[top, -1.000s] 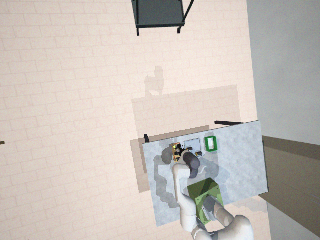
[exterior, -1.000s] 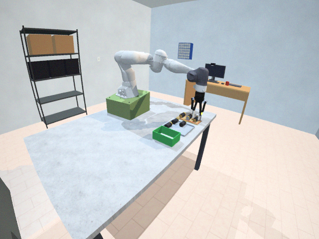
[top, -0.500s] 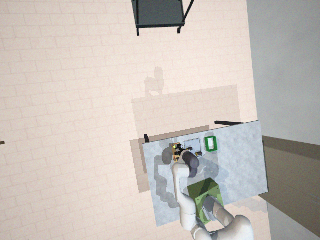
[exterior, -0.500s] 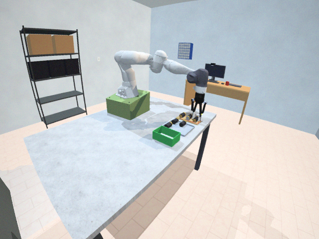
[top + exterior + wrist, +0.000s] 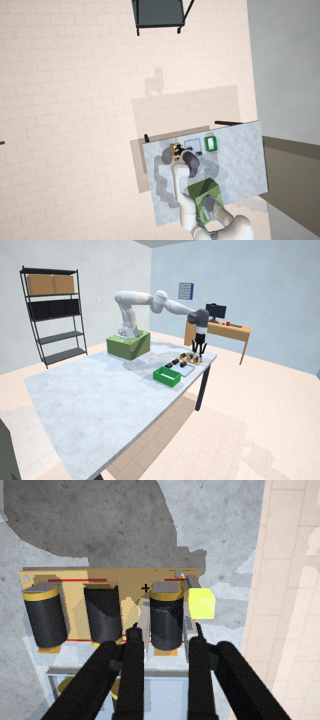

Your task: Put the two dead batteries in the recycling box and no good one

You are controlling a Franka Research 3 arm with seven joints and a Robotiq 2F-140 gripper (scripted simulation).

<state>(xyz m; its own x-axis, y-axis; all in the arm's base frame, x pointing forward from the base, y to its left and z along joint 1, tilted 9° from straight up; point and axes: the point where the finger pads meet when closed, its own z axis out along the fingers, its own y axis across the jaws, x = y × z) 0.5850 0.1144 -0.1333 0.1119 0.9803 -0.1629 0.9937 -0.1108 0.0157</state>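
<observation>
My gripper is now 3 cm to the right of the post, 3 cm short of it and 1 cm above it. The rest, counted from my hand: grey tray (18 cm to the right, 9 cm behind, 5 cm below); then green recycling box (38 cm to the right, 9 cm behind, 4 cm below).
</observation>
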